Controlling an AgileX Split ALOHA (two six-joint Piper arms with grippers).
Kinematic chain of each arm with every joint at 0, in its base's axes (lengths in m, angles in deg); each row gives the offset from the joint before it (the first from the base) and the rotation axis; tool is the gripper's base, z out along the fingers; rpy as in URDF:
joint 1: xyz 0 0 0.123 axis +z
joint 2: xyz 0 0 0 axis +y
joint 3: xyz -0.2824 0 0.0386 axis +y
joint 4: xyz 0.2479 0 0.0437 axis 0.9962 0 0.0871
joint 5: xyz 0 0 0 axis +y
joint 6: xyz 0.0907 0 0.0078 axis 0.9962 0 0.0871
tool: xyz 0 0 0 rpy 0 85 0
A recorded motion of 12 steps. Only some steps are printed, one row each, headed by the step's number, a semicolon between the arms.
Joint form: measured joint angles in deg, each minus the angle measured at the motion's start. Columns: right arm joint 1, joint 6, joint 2, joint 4, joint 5, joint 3; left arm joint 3, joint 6, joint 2, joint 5, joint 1, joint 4.
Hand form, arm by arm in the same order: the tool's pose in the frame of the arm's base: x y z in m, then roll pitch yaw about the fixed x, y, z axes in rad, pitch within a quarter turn. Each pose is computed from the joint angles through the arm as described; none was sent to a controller.
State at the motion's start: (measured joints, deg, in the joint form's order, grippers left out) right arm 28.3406 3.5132 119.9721 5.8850 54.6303 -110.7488; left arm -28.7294 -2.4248 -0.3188 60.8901 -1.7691 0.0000
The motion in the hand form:
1: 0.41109 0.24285 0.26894 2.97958 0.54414 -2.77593; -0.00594 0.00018 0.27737 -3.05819 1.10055 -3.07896
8: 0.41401 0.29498 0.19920 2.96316 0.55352 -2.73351; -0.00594 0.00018 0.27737 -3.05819 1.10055 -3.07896
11: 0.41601 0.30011 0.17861 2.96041 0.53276 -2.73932; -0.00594 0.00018 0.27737 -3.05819 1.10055 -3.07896
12: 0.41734 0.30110 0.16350 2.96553 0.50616 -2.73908; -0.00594 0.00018 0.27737 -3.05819 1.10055 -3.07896
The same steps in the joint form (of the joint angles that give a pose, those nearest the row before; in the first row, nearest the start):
1: 1.34 0.42 0.79 0.00 -1.58 0.00; 0.00 0.00 0.00 0.00 0.00 0.00
8: 6.39 1.72 9.85 0.18 -11.47 0.00; 0.00 0.00 0.00 0.00 0.00 0.00
11: 6.73 2.21 12.29 0.33 -12.81 0.00; 0.00 0.00 0.00 0.00 0.00 0.00
12: 6.74 2.35 13.99 0.33 -12.98 0.00; 0.00 0.00 0.00 0.00 0.00 0.00

